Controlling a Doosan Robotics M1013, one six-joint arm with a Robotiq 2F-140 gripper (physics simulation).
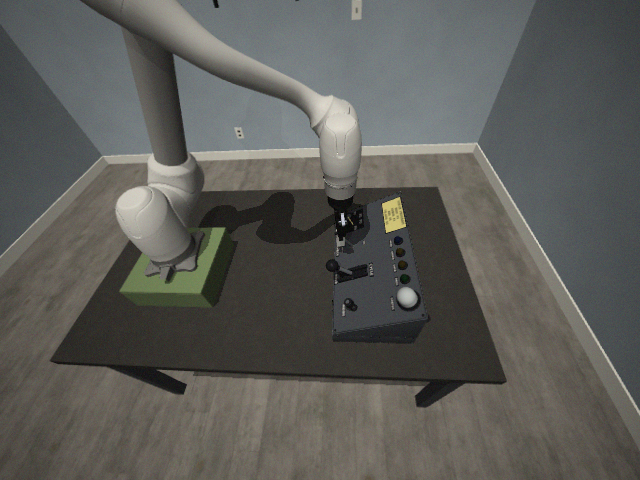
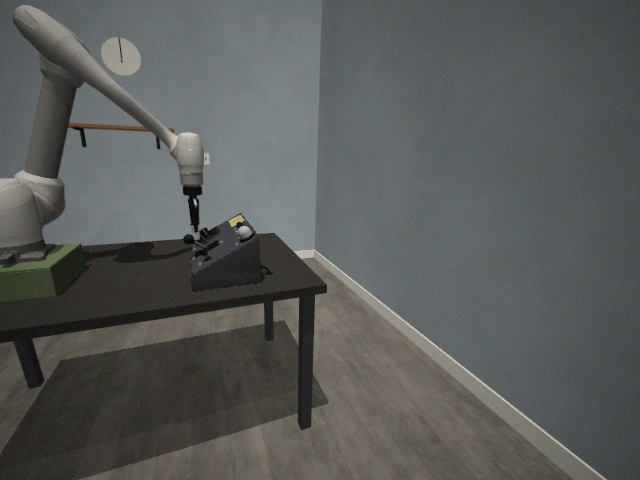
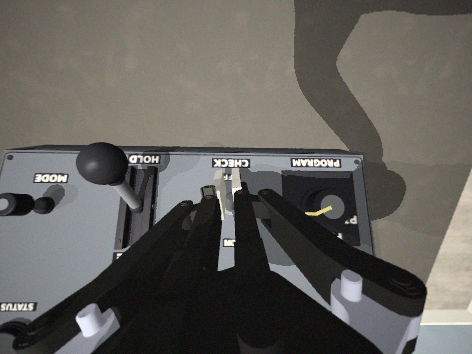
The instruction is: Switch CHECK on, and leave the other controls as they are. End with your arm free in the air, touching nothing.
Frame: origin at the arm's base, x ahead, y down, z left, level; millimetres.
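Seen in the pictures: gripper, fingertip midpoint: (image 1: 340,243) (image 2: 196,239) (image 3: 229,180); arm's base at its link origin: (image 1: 176,253) (image 2: 19,256).
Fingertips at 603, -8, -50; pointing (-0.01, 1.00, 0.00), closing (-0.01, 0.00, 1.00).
Note:
Offsets run from my fingertips to a thing's middle, as dx, dy, dz. "*": to the spot under its first point.
The dark sloped control panel (image 1: 369,304) (image 2: 227,272) (image 3: 75,245) stands on the table. The CHECK toggle {+28, -3, -2} (image 3: 230,202) is a small grey lever between the OFF label near the panel's edge and the ON label {* +84, -3, -13} (image 3: 228,243). My gripper (image 1: 340,240) (image 2: 195,231) (image 3: 229,180) points down at it, with its pale finger pads on both sides of the toggle, shut on it. The pads hide much of the lever and part of the OFF label, so its exact tilt cannot be told.
The HOLD lever with a black ball {-43, -33, -113} (image 1: 331,265) (image 2: 188,239) (image 3: 102,163) rises close beside the fingers. The PROGRAM knob {+46, -11, +117} (image 3: 332,206) is on the other side. The MODE stick {+0, +5, -240} (image 1: 349,303) (image 3: 17,204), a white dome {* +135, -99, -286} (image 1: 407,297) (image 2: 244,233) and several coloured lamps are farther off.

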